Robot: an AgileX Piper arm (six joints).
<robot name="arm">
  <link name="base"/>
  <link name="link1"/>
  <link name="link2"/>
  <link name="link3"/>
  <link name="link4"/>
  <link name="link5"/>
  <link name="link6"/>
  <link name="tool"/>
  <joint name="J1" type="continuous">
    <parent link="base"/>
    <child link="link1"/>
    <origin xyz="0 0 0.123"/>
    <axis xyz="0 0 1"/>
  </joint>
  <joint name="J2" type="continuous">
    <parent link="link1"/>
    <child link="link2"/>
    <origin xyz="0 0 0"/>
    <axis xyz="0 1 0"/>
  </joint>
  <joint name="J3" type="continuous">
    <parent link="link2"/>
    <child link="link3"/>
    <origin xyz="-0.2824 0 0.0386"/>
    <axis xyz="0 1 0"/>
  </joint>
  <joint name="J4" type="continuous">
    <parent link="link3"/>
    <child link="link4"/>
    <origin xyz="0.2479 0 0.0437"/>
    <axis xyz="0.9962 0 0.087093"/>
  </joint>
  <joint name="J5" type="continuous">
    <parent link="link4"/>
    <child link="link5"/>
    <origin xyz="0 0 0"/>
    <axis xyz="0 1 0"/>
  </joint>
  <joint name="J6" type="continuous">
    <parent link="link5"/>
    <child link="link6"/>
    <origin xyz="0.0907 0 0.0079"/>
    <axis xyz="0.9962 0 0.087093"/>
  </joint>
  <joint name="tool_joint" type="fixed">
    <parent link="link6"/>
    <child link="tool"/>
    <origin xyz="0 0 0" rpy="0 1.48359 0"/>
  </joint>
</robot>
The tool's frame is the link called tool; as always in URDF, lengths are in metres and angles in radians. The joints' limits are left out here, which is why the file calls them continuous.
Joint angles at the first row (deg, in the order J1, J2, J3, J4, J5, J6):
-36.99 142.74 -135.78 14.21 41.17 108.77
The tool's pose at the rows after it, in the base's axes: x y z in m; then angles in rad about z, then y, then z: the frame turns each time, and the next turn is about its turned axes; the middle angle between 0 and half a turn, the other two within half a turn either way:
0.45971 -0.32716 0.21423 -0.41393 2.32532 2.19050
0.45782 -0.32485 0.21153 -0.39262 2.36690 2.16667
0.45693 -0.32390 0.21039 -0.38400 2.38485 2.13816
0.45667 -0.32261 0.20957 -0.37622 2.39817 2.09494
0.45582 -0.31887 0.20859 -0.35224 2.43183 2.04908
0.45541 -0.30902 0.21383 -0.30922 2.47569 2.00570
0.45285 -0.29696 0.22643 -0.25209 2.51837 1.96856
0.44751 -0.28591 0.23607 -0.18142 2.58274 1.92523
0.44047 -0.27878 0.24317 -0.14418 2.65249 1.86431
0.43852 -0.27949 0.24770 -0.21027 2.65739 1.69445
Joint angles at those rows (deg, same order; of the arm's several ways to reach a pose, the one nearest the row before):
-36.98 142.74 -135.78 14.21 42.93 105.83
-36.99 142.74 -135.78 14.21 45.47 103.61
-36.99 142.74 -135.78 14.15 46.55 101.66
-36.91 142.74 -135.78 14.10 47.35 98.94
-36.71 142.62 -135.78 14.10 49.55 95.46
-36.00 141.72 -135.78 14.01 53.17 91.85
-35.25 139.99 -135.78 14.20 57.70 87.94
-34.72 138.48 -135.78 14.15 63.34 82.88
-34.40 137.26 -135.78 12.86 68.47 78.61
-34.28 136.70 -135.78 10.91 68.47 73.15

